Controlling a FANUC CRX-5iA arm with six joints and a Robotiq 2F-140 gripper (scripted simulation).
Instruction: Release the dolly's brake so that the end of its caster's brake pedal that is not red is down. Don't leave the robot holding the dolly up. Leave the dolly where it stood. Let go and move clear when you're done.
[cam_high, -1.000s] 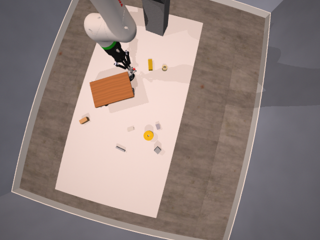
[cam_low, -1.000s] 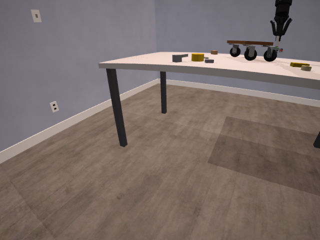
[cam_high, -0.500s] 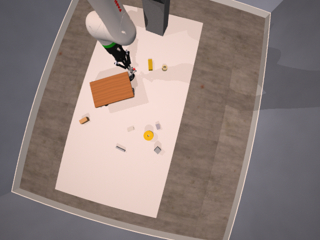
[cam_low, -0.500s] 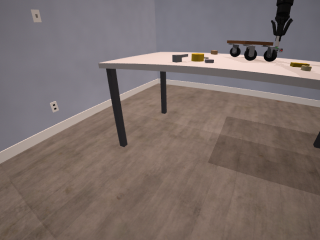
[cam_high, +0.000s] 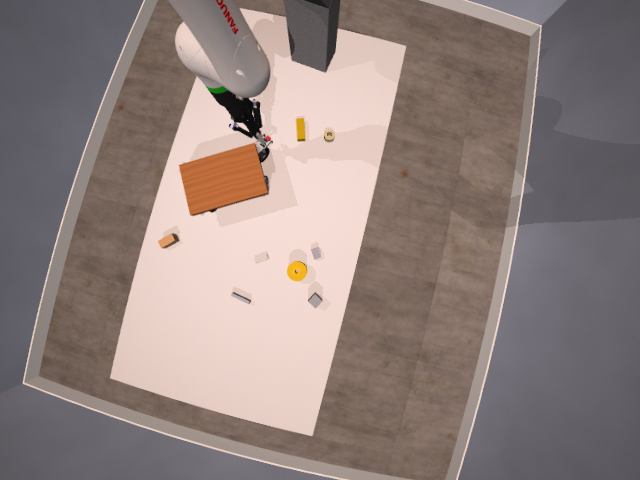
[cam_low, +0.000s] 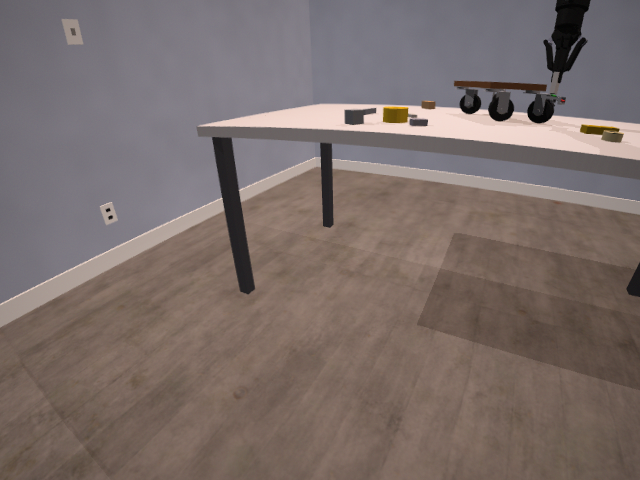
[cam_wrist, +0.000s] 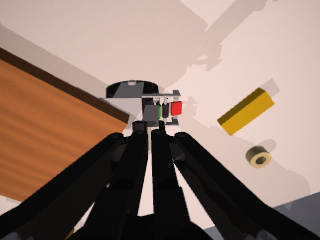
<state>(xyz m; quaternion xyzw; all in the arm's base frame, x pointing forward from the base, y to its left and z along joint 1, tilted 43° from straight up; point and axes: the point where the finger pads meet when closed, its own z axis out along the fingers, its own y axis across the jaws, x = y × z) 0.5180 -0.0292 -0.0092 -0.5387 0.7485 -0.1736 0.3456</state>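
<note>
The brake pedal lies 10 mm behind my hand, 10 mm to the left of it and 50 mm below it. The rest, counted from my hand: yellow bar 140 mm behind, 110 mm to the left, 120 mm below; then grey bar 610 mm ahead, 110 mm to the left, 120 mm below; then tan block 490 mm ahead, 260 mm to the right, 110 mm below.
</note>
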